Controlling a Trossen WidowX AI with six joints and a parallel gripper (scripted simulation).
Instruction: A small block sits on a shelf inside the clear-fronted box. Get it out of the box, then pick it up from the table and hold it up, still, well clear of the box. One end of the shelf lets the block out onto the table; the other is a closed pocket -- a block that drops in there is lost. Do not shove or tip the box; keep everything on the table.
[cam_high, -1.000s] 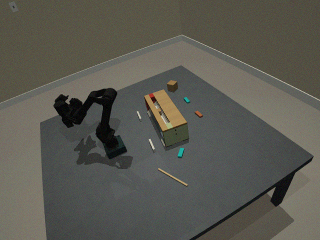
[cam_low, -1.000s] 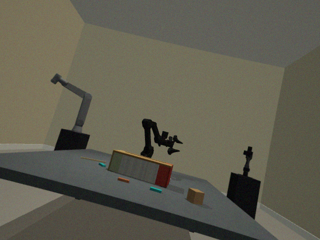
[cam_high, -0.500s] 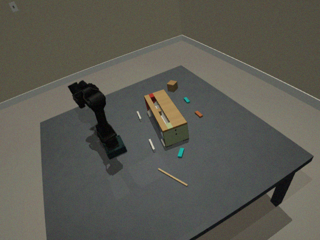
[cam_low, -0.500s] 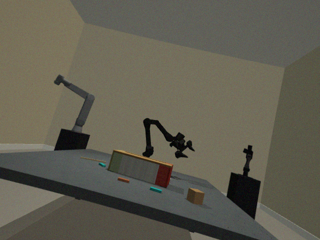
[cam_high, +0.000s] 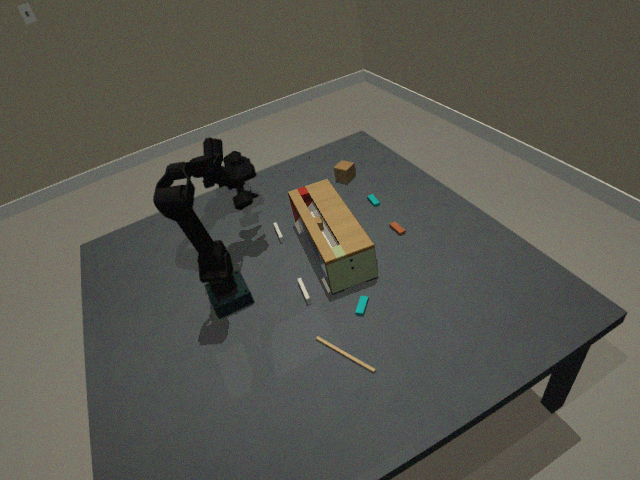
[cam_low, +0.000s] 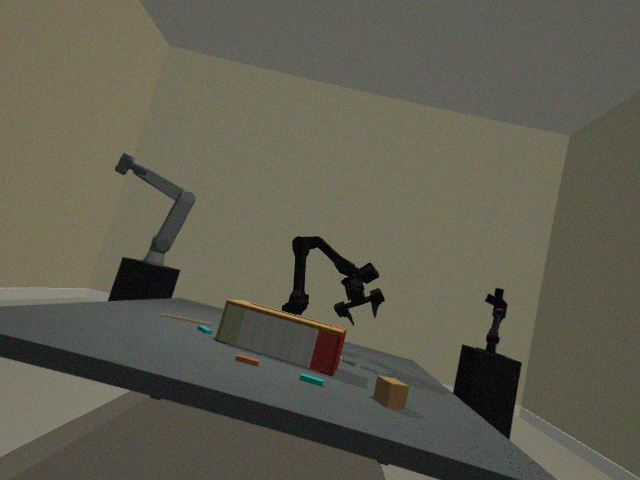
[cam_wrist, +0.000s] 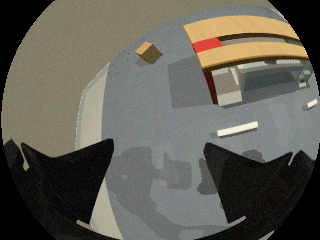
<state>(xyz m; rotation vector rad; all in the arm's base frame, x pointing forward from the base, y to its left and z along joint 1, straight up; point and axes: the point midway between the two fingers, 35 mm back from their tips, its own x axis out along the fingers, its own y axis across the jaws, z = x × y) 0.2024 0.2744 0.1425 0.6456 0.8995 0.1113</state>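
Now: the box 10 cm ahead of my gripper tip, 25 cm to the right of it and 10 cm below it. Round my gripper tip: larger tan cube 36 cm ahead, 8 cm to the left, 14 cm below; tan block 11 cm ahead, 22 cm to the right, 8 cm below; wooden stick 2 cm behind, 64 cm to the right, 16 cm below.
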